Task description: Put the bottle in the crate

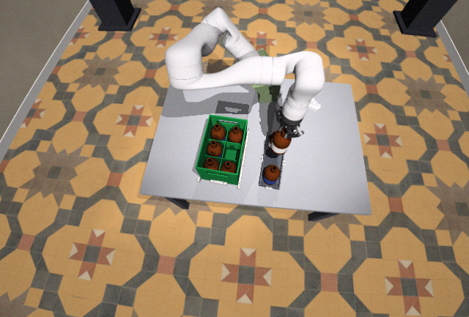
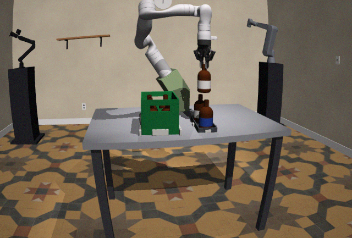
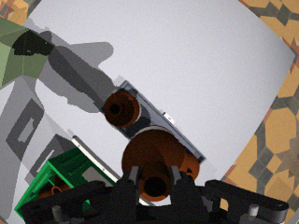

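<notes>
Right now my hand is 7 cm above the brown bottle. The rest, counted from my hand: tray (32 cm below); then white-label bottle (25 cm below, 9 cm behind, 1 cm to the left); then crate (25 cm to the right, 25 cm below, 1 cm behind).
</notes>
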